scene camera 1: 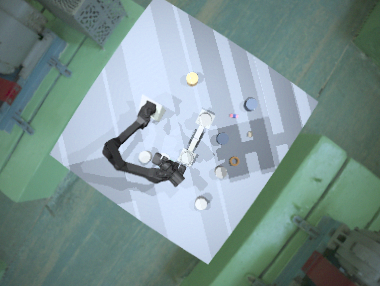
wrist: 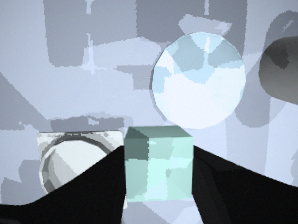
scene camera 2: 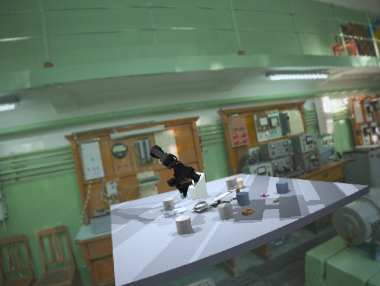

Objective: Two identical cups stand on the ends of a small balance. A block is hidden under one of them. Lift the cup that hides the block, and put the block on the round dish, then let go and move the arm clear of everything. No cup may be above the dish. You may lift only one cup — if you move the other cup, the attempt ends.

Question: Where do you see a balance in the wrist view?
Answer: At 64, 155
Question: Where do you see a pale green block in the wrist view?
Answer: At 158, 158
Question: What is my gripper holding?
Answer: A pale green block.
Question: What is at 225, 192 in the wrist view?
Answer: My gripper.
